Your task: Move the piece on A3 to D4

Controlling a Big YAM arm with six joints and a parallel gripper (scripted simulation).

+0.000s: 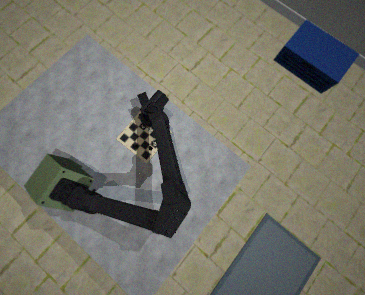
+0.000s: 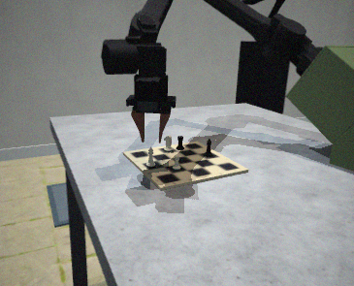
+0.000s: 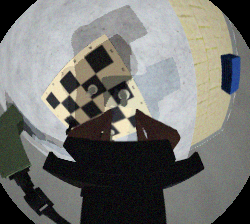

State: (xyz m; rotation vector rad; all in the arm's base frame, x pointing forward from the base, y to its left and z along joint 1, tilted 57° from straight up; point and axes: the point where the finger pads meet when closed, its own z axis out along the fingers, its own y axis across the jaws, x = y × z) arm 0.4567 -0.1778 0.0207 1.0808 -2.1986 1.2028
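My hand is 4 cm past the white pawn, 5 cm to the right of it and 5 cm above it. From my hand the other things lie so: chessboard (8 cm behind, 2 cm to the left, 6 cm below).
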